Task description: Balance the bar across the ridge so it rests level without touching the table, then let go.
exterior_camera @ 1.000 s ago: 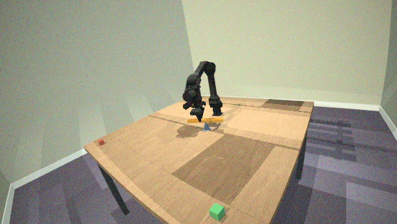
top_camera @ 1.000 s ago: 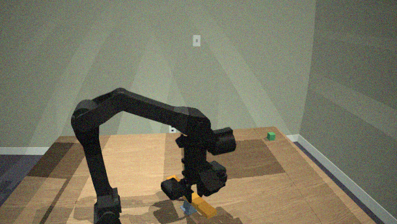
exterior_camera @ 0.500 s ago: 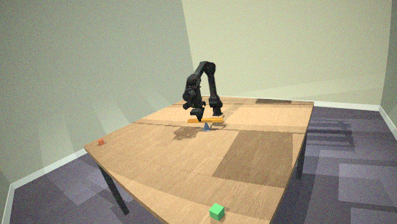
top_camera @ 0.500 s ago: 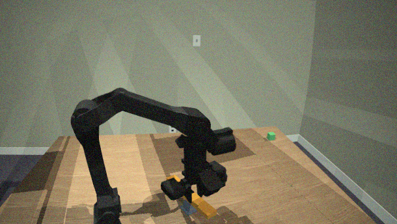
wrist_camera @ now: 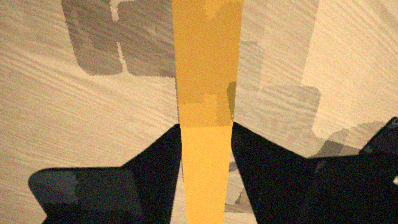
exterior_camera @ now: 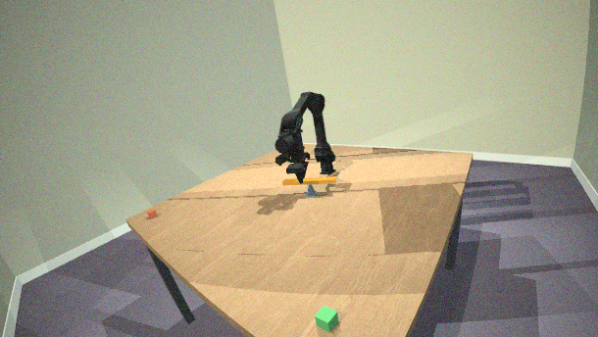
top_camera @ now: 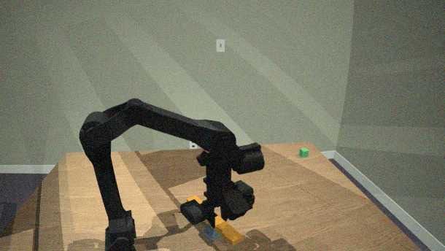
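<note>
My gripper tip is 30 mm to the right of the orange bar and 10 mm past it. The rest, counted from my gripper tip: green cube (480 mm ahead, 440 mm to the left, 50 mm below); then small red cube (560 mm to the right, 480 mm ahead, 50 mm below).
</note>
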